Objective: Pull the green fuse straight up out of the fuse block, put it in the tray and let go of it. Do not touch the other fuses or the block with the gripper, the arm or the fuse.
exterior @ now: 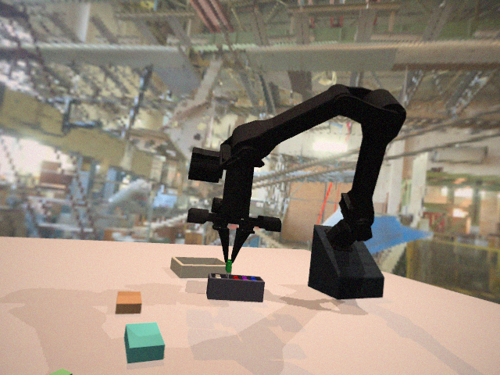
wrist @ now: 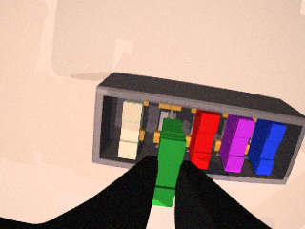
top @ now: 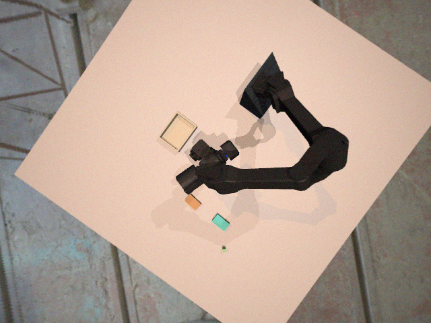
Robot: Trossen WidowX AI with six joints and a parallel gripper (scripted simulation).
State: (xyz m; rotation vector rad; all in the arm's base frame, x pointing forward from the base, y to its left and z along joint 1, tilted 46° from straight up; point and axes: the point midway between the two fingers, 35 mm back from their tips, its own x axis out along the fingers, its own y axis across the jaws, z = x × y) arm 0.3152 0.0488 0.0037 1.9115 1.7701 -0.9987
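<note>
The beige tray lies 10 mm behind my gripper tip, 190 mm to the right of it and 60 mm below it. From my gripper tip the other things lie so: green fuse 10 mm below.
</note>
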